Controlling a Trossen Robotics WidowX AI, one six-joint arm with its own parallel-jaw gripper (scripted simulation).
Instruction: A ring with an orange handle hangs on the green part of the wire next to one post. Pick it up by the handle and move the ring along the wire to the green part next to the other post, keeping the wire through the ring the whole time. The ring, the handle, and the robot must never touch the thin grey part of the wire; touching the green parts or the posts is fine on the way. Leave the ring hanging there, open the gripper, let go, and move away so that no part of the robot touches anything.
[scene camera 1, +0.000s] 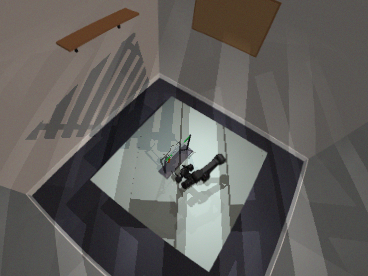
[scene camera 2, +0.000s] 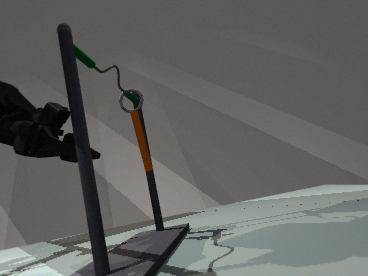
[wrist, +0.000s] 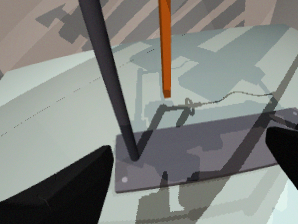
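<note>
Open and holding nothing, the gripper (scene camera 2: 89, 154) is part of the scene. The wrist view shows the gripper (wrist: 189, 144) as well, together with a wire stand (wrist: 186, 154).
</note>
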